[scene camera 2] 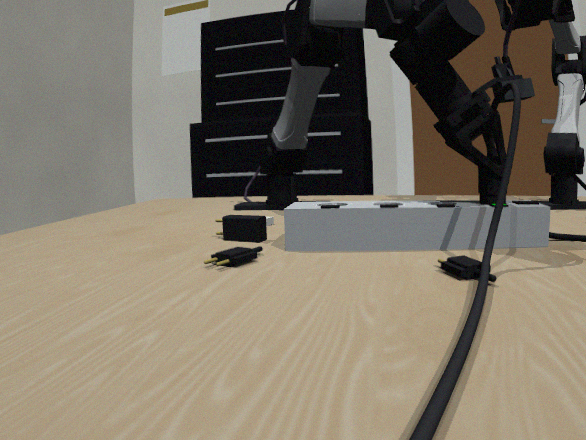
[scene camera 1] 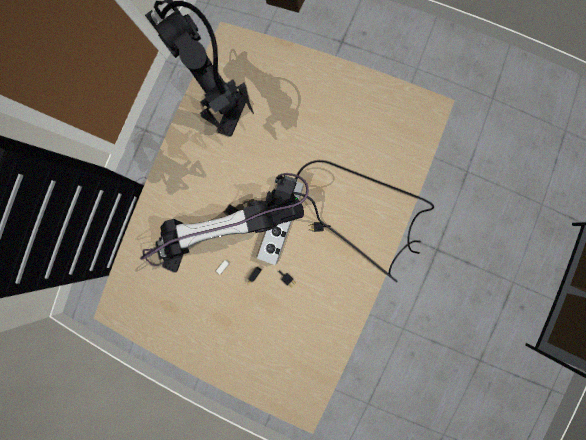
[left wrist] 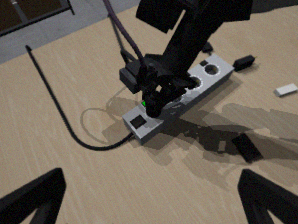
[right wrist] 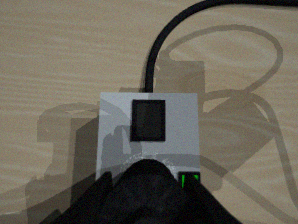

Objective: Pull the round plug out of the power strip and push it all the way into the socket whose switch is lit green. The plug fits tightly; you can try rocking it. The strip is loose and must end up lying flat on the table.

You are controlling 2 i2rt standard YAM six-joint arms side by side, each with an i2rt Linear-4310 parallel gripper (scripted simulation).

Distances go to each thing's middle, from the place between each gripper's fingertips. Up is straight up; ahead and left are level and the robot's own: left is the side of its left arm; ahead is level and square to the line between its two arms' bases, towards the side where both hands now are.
I see my right gripper [scene camera 2: 500,174] 10 mm to the left of the black round plug [scene camera 2: 488,183] and 10 mm above it. Round my right hand: black adapter [scene camera 2: 249,228] (360 mm to the right, 80 mm below, 20 mm behind).
Right now the black round plug is 17 cm ahead of my left hand, 12 cm to the right of it and 26 cm below it. From my left hand the other things lie so: black adapter: 15 cm ahead, 47 cm to the right, 33 cm below.
